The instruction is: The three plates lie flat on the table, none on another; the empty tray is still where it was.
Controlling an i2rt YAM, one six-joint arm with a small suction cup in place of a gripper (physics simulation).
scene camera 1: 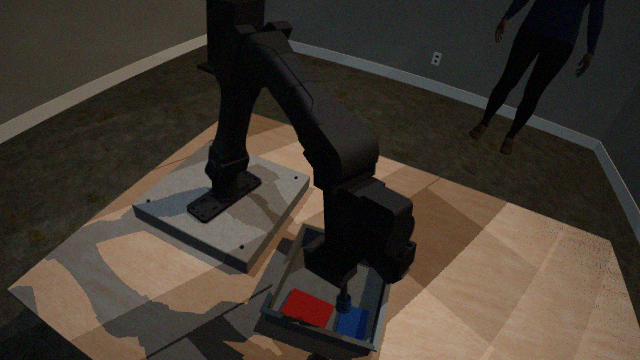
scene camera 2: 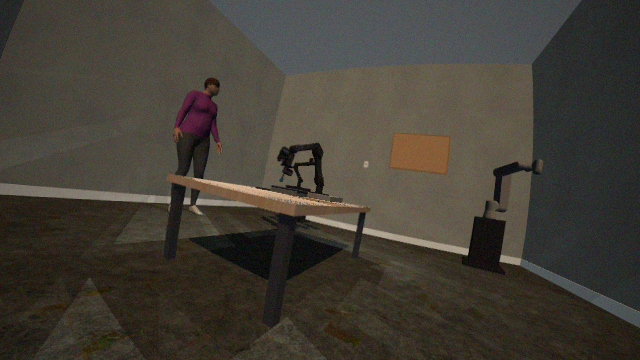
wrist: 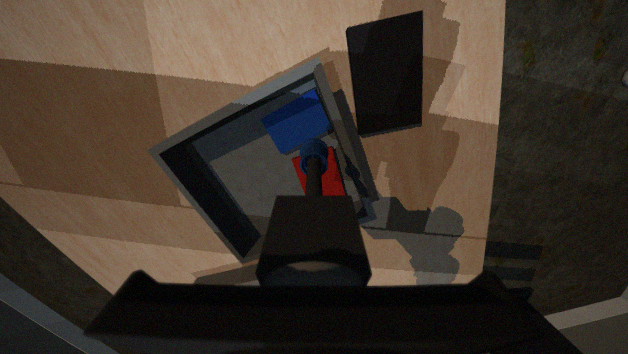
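Where they show: hand at its tool point: (scene camera 1: 343, 307) (scene camera 2: 281, 181) (wrist: 314, 151); arm's base at its link origin: (scene camera 1: 225, 195) (scene camera 2: 318, 193).
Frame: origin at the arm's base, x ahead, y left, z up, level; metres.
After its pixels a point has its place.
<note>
A grey open tray (scene camera 1: 380, 313) {x 0.458, y -0.042, z 0.006 m} (wrist: 237, 105) {x 0.453, y -0.016, z 0.007 m} sits on the wooden table (scene camera 1: 492, 277) {x 0.653, y 0.251, z -0.043 m} (scene camera 2: 268, 202) {x 1.039, y 0.567, z -0.059 m} in front of the arm's base. A red plate (scene camera 1: 308, 307) {x 0.331, y -0.098, z -0.031 m} (wrist: 334, 180) {x 0.328, y -0.124, z -0.031 m} and a blue plate (scene camera 1: 353, 322) {x 0.421, y -0.070, z -0.031 m} (wrist: 296, 121) {x 0.425, y -0.077, z -0.031 m} lie side by side inside it, against one wall. A black plate (wrist: 385, 72) {x 0.473, y -0.201, z -0.033 m} lies flat on the table just outside that wall; it shows only in the wrist view. My suction cup (scene camera 1: 343, 306) (wrist: 314, 152) (scene camera 2: 281, 178) hangs inside the tray, over the gap between the red and blue plates. It holds nothing.
The arm stands on a grey base slab (scene camera 1: 178, 214) {x -0.035, y -0.121, z 0.000 m} beside the tray. The table edge runs close past the black plate. A person (scene camera 1: 536, 67) (scene camera 2: 196, 129) stands beyond the table. A second arm on a pedestal (scene camera 2: 498, 196) stands by the far wall.
</note>
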